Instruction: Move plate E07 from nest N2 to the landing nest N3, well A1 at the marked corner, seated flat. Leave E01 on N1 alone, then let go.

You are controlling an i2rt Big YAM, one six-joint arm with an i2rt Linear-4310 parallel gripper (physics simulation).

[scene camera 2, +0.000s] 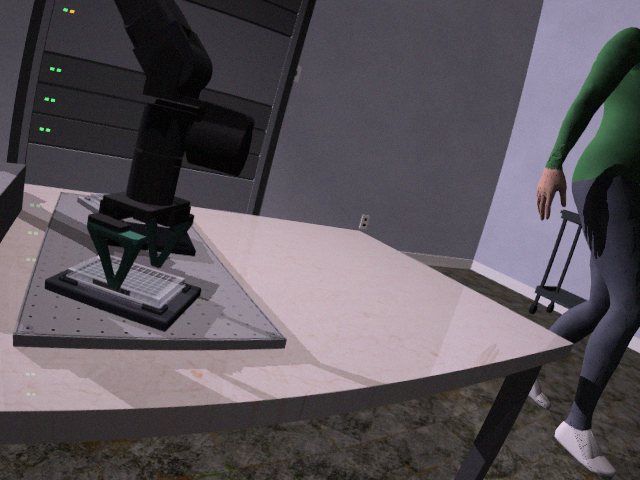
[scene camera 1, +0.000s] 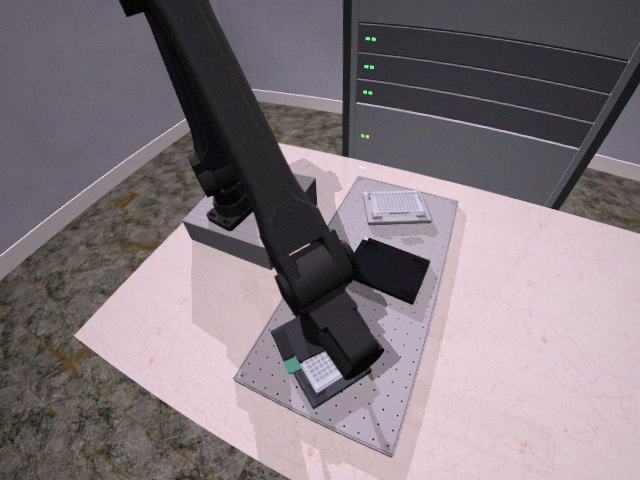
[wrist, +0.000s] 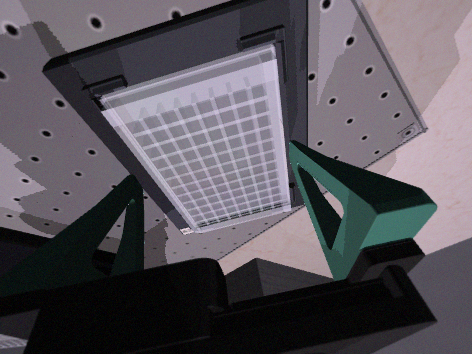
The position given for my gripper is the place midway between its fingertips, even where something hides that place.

My gripper (scene camera 2: 136,276) is open and holds nothing.
My gripper is seen too in scene camera 1 (scene camera 1: 323,351) and in the wrist view (wrist: 213,164).
